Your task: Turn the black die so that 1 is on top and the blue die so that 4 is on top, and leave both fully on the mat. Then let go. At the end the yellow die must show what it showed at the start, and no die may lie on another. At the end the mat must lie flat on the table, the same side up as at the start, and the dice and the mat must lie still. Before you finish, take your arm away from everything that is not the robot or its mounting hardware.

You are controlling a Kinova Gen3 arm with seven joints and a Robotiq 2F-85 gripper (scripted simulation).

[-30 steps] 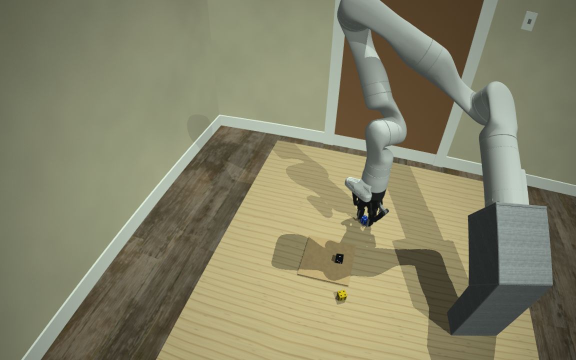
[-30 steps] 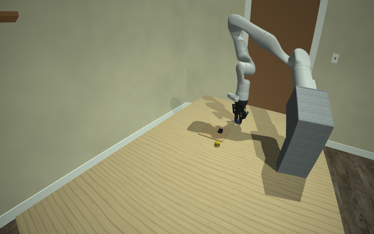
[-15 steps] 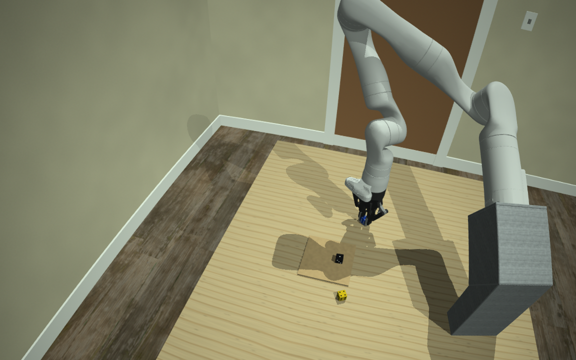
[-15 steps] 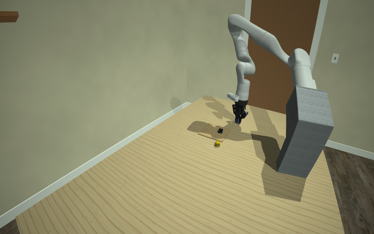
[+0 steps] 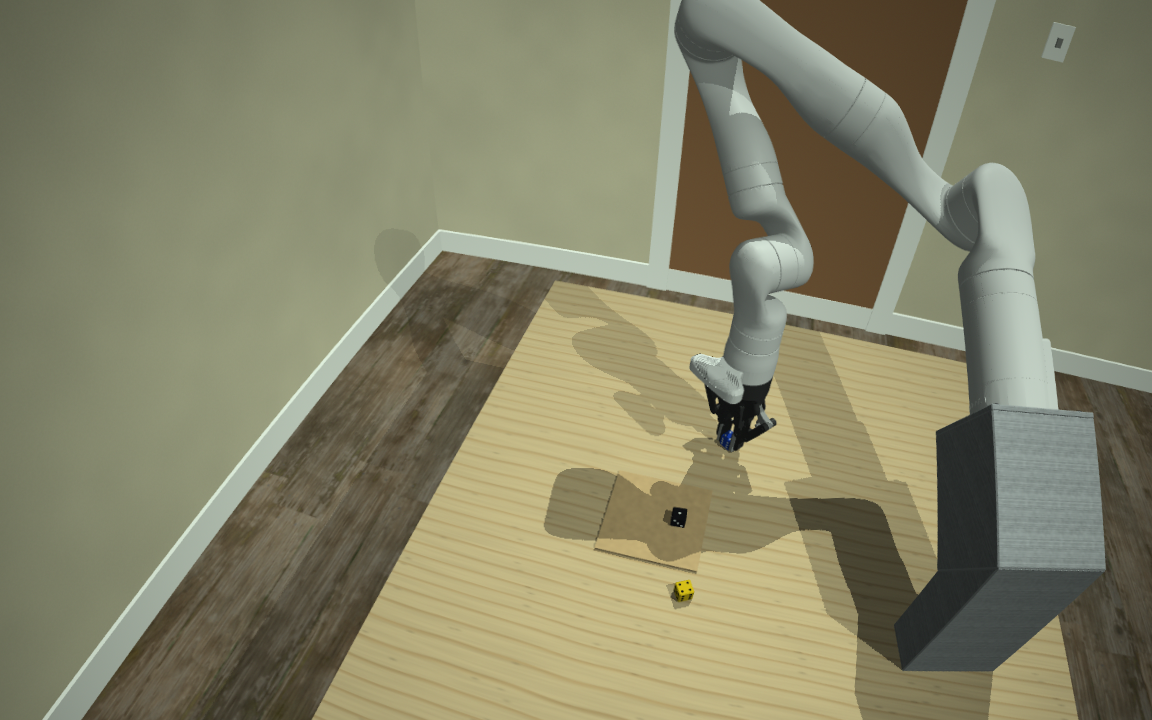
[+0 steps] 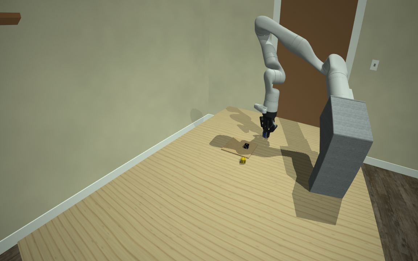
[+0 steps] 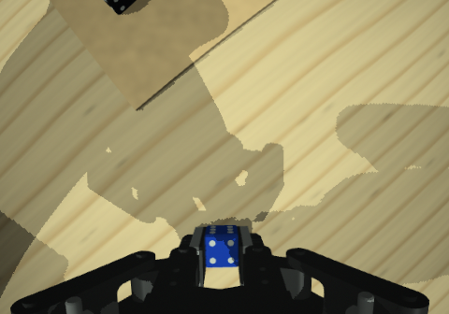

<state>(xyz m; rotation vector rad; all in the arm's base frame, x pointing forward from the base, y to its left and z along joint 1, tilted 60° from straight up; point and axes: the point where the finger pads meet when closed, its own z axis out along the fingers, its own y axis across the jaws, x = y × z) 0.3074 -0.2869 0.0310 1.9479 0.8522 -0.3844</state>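
Right now the tan mat is 16 cm to the left of my hand, 10 cm ahead of it and 2 cm below it. Also, from my hand: yellow die 27 cm to the left, 6 cm ahead, 1 cm below; black die 16 cm to the left, 7 cm ahead, 1 cm below; blue die 1 cm below.
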